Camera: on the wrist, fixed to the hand. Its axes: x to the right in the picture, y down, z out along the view.
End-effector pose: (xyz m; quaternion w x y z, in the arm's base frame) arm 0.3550 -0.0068 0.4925 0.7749 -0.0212 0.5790 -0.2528
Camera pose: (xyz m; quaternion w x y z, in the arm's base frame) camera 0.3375 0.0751 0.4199 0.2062 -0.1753 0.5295 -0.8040
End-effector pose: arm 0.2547 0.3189 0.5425 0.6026 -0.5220 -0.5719 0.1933
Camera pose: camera 0.3485 0.3499 0.4923 0.7888 0.0963 -0.5326 -0.2913
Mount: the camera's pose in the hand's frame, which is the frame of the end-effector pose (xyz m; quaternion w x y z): 0.0267 0.0886 -0.0610 0.6733 0.2002 0.2636 -0.6611
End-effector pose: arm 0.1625 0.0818 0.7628 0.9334 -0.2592 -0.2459 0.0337
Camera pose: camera 0.2207 0.1349 0.6848 0.7675 0.1660 -0.0841 -0.6135
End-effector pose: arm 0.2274 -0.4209 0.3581 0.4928 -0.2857 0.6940 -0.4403
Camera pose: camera 0.1643 -0.3832 0.2752 0.0850 0.4365 -0.3202 0.8365
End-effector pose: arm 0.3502 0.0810 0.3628 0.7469 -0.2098 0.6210 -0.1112
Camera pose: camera 0.2878 0.1375 0.2907 0.3077 -0.3730 0.4541 -0.7483
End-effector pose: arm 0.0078 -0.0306 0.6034 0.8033 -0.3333 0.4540 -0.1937
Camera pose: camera -0.0301 -0.0067 0.5020 0.3599 -0.3127 0.2583 -0.8402
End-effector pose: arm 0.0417 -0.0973 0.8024 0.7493 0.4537 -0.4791 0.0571
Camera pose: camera 0.0505 -0.0103 0.8705 0.5777 0.7572 0.1863 -0.2414
